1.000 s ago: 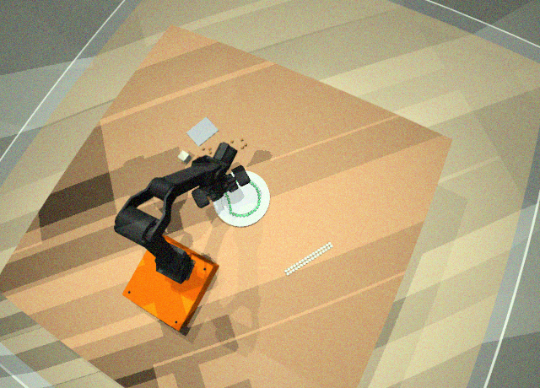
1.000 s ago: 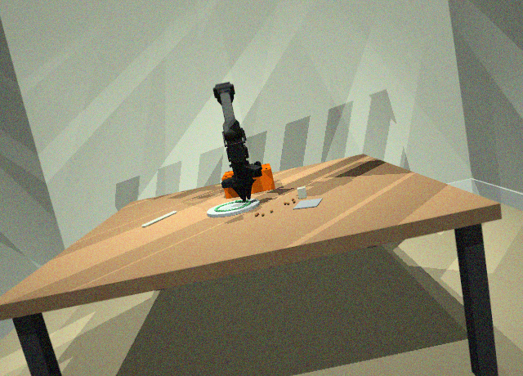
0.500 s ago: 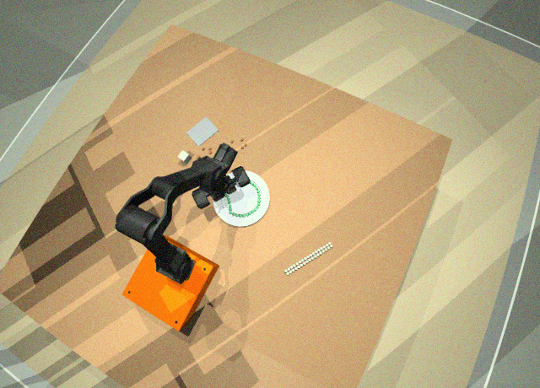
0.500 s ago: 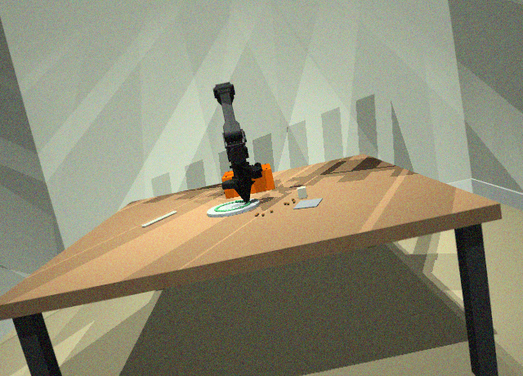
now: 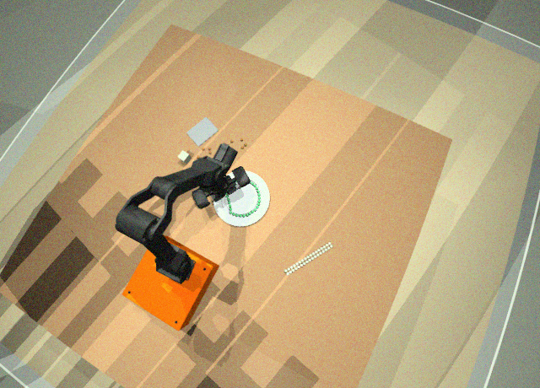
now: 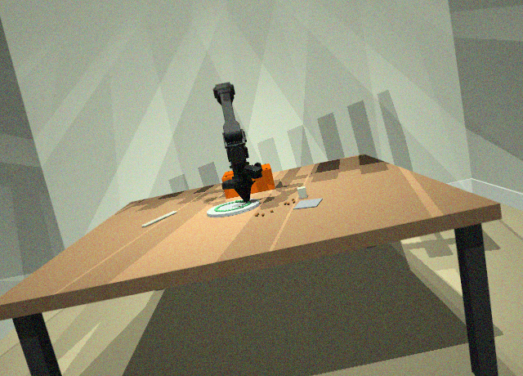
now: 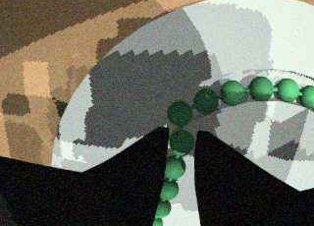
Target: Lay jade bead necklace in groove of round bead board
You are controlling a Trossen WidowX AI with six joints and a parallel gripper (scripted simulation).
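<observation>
Now: the round bead board 6 cm to the right of my gripper tip and 1 cm below it. Round my gripper tip: grey flat plate 19 cm to the left, 19 cm ahead, 1 cm below; small white cube 20 cm to the left, 7 cm ahead.
</observation>
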